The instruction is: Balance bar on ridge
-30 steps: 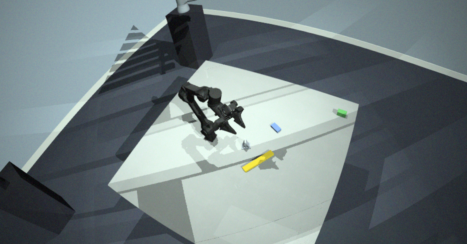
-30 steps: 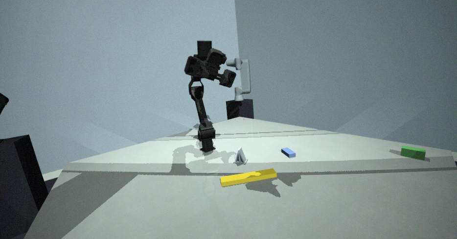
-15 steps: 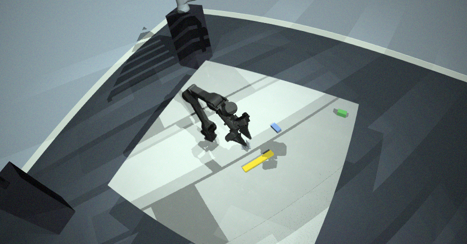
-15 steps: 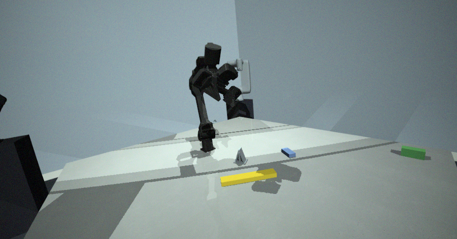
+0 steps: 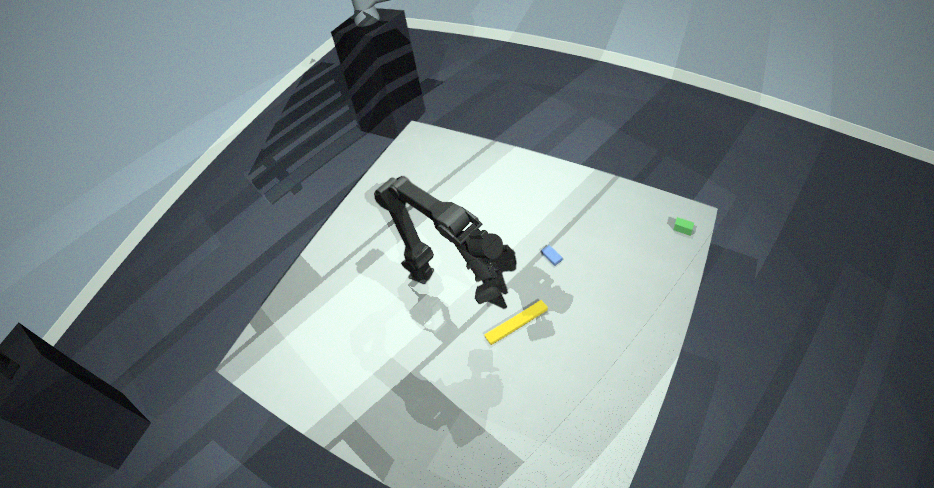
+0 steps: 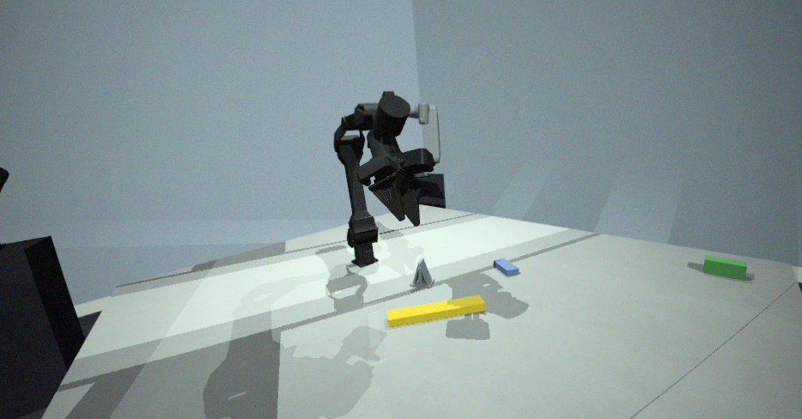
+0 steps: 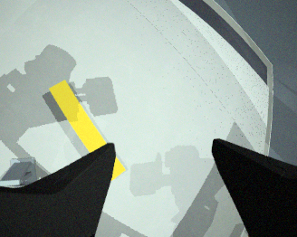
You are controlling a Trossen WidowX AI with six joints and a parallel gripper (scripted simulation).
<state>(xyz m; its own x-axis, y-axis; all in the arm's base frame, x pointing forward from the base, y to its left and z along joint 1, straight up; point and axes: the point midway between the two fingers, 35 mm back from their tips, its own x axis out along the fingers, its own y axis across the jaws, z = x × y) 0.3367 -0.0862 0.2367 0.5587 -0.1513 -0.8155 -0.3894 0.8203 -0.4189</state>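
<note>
Right now my gripper tip is 200 mm above the yellow bar and 50 mm to the right of it. Round my gripper tip: green block: 590 mm to the left, 380 mm ahead, 190 mm below; blue block: 310 mm to the left, 200 mm below.
</note>
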